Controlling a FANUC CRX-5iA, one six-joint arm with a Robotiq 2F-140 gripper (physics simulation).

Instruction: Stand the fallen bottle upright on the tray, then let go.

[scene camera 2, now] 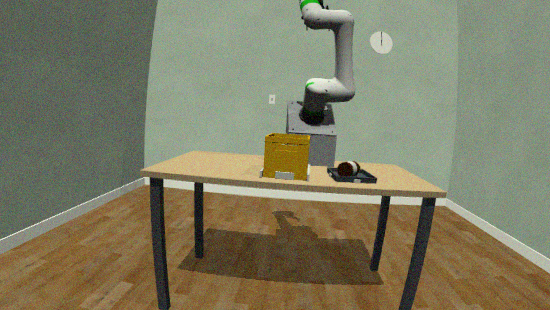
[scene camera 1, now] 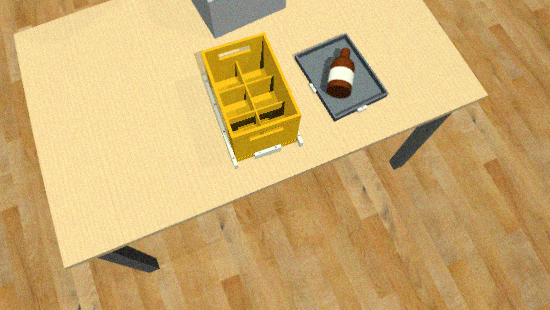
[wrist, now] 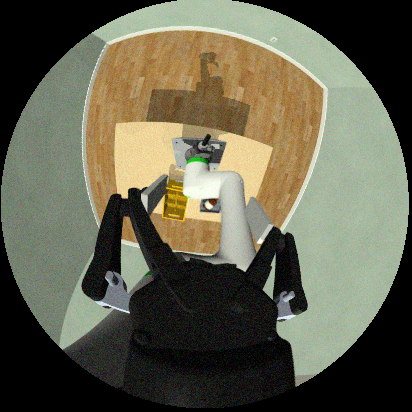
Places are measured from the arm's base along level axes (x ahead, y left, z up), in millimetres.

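Where they show: gripper, fingertip midpoint: (scene camera 2: 318,29) (wrist: 208,194); arm's base, link origin: (scene camera 2: 311,115) (wrist: 197,155).
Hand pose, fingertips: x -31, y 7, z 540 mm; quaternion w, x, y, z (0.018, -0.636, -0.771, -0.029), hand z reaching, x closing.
Each offset is from my fingertips to the top centre of the thing. "spot": to the spot under its first point. Level surfaces: height alone.
A brown bottle {379 mm ahead, 280 mm left, 736 mm down} (scene camera 1: 341,75) (scene camera 2: 348,168) (wrist: 210,204) with a white label lies on its side in the dark grey tray {spot: 502 mm ahead, 313 mm left, 790 mm down} (scene camera 1: 360,107) (scene camera 2: 368,180). In scene camera 1 its neck points to the back and its base to the front. The tray also shows small in the wrist view, beside the arm. My gripper (wrist: 208,194) is wide open and empty in the wrist view, high above the table and far from the bottle. In scene camera 2 the gripper is mostly cut off at the top edge.
A yellow crate {460 mm ahead, 11 mm right, 640 mm down} (scene camera 1: 267,141) (scene camera 2: 287,160) (wrist: 175,202) with compartments stands left of the tray, with white brackets at its foot. The arm's grey pedestal (scene camera 1: 245,15) (scene camera 2: 323,149) is behind the table {815 mm down} (scene camera 1: 125,150) (scene camera 2: 225,170). The arm's white links rise above it.
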